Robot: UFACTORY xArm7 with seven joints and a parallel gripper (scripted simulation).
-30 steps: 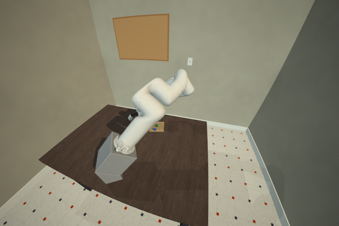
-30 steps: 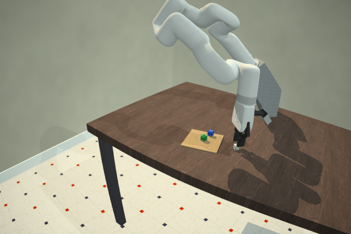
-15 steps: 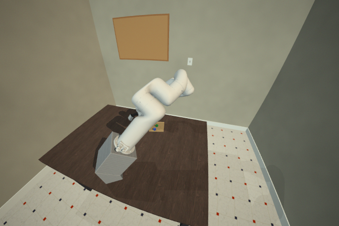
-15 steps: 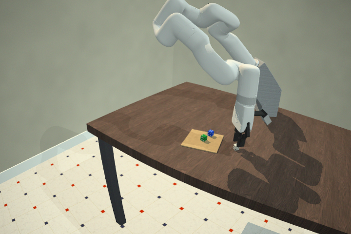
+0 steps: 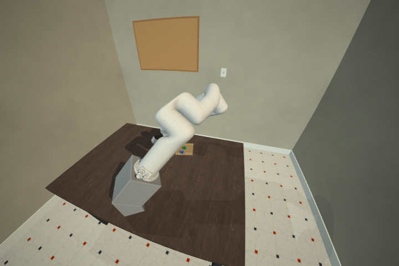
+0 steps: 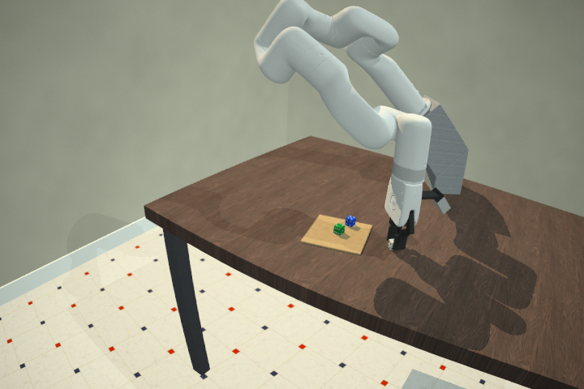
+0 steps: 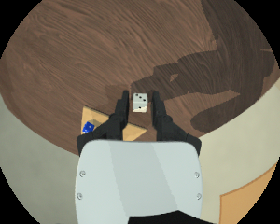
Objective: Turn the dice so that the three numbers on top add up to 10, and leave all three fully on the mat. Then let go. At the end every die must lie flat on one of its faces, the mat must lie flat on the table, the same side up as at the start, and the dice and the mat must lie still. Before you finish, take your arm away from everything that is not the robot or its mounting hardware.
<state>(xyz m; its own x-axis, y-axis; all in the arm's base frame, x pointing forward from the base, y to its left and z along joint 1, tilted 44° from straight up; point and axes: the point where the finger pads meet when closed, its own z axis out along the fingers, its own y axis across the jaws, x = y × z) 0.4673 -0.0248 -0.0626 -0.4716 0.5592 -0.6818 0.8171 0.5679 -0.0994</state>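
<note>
Right now the white die is 2 cm below my hand and 1 cm to the right of it. The rest, counted from my hand: green die 14 cm to the right, 1 cm below, 1 cm behind; then tan mat 14 cm to the right, 3 cm below, 1 cm behind; then blue die 13 cm to the right, 6 cm behind, 1 cm below.
</note>
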